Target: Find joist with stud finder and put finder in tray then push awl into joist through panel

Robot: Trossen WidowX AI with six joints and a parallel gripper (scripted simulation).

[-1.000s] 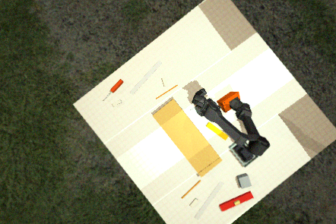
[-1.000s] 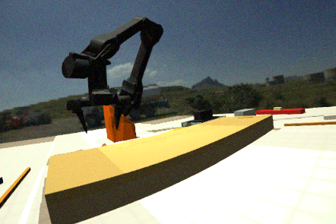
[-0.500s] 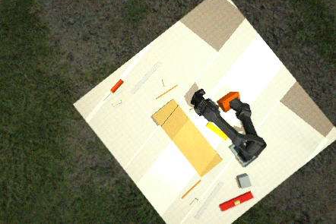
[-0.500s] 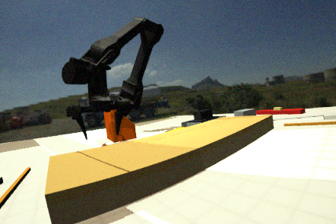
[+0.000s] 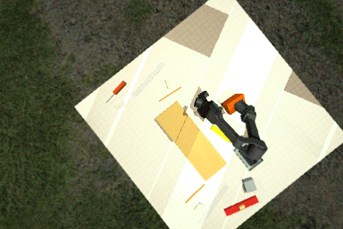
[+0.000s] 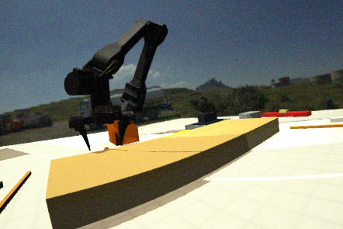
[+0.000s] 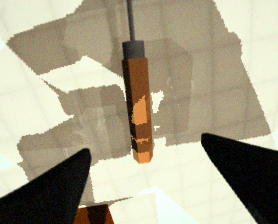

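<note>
Right now my gripper tip is 60 mm short of the awl and 10 mm above it. The rest, counted from my gripper tip: yellow bar (220 mm to the left, 20 mm ahead); then pale teal tray (430 mm to the left, 60 mm behind); then stud finder (440 mm to the left, 60 mm behind, 40 mm above).
</note>
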